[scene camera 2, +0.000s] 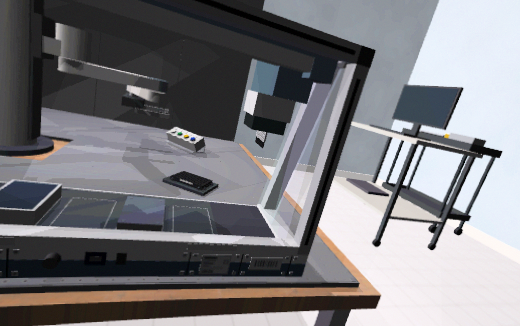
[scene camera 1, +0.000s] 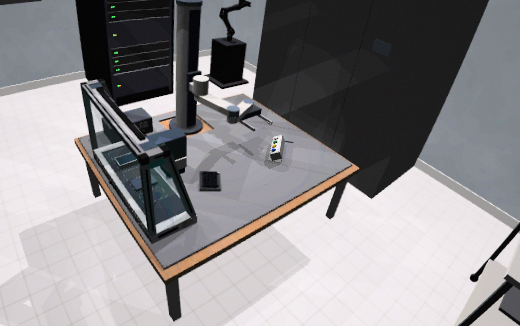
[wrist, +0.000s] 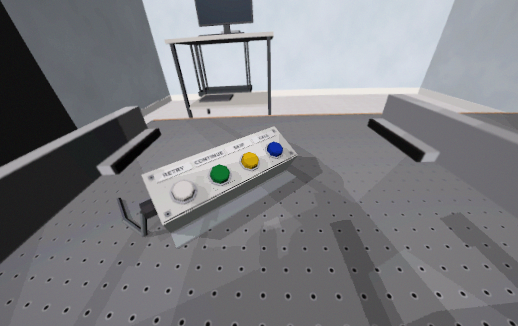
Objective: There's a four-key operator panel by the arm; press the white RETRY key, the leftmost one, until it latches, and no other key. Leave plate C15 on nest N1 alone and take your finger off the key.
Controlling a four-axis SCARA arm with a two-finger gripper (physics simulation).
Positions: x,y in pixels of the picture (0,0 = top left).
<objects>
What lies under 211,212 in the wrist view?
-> A button box.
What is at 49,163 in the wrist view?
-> My gripper.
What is my gripper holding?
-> Nothing.
</objects>
